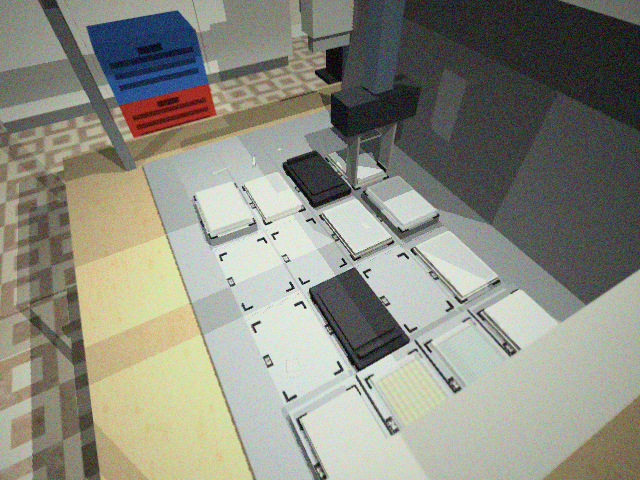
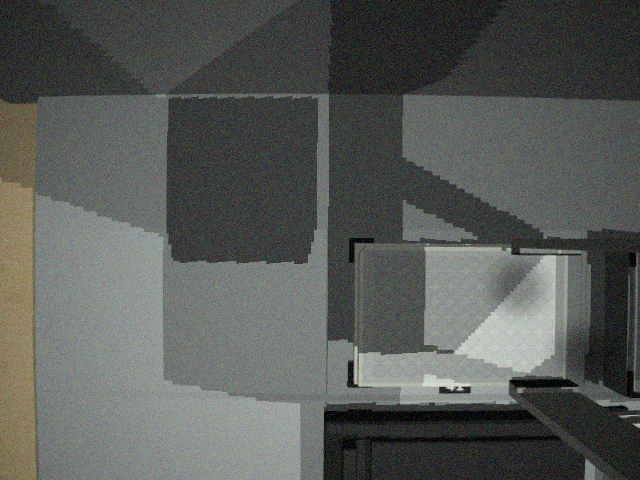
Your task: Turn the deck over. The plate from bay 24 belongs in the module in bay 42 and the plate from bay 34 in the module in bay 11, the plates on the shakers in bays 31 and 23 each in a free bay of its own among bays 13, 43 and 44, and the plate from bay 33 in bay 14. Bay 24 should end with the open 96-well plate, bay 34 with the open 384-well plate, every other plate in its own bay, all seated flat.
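Pixels of known places: gripper, fingertip midpoint: [image 1: 367, 173] [image 2: 540, 317]; robot's base, link origin: [image 1: 196, 204].
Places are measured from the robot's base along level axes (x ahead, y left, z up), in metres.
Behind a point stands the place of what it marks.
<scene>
My gripper [image 1: 369, 176] @[x 0.109, y 0.364, z 0.014 m] [image 2: 543, 318] @[x 0.109, y 0.364, z 0.014 m] is open over a pale plate [image 1: 368, 171] @[x 0.104, y 0.370, z 0.014 m] [image 2: 444, 320] @[x 0.052, y 0.362, z 0.014 m] in bay 41, its jaws nearer one end. That plate lies flat. White plates top the raised modules in bay 42 [image 1: 400, 201] @[x 0.234, y 0.357, z 0.033 m] and bay 11 [image 1: 224, 206] @[x 0.074, y 0.044, z 0.033 m]. A yellow gridded plate [image 1: 410, 388] @[x 0.533, y 0.148, z 0.027 m] lies in bay 24, a pale teal plate [image 1: 470, 351] @[x 0.534, y 0.256, z 0.029 m] in bay 34. White plates lie in bay 14 [image 1: 356, 434] @[x 0.545, y 0.054, z 0.029 m], bay 43 [image 1: 460, 263] @[x 0.401, y 0.367, z 0.015 m] and bay 44 [image 1: 519, 317] @[x 0.530, y 0.361, z 0.029 m]. The black shakers in bay 31 [image 1: 315, 178] @[x 0.077, y 0.249, z 0.024 m] [image 2: 465, 459] @[x 0.063, y 0.284, z 0.024 m] and bay 23 [image 1: 356, 315] @[x 0.402, y 0.146, z 0.024 m] carry no plate. Bays 13 and 33 are empty.
Other white plates lie in bay 21 [image 1: 271, 196] @[x 0.073, y 0.145, z 0.014 m] and bay 32 [image 1: 356, 227] @[x 0.237, y 0.253, z 0.014 m]. Bays 12 and 22 hold no plate. A pale panel [image 1: 558, 372] @[x 0.618, y 0.059, z 0.400 m] hides the front right deck edge. Blue [image 1: 149, 59] and red [image 1: 168, 111] boxes stand beyond the deck.
</scene>
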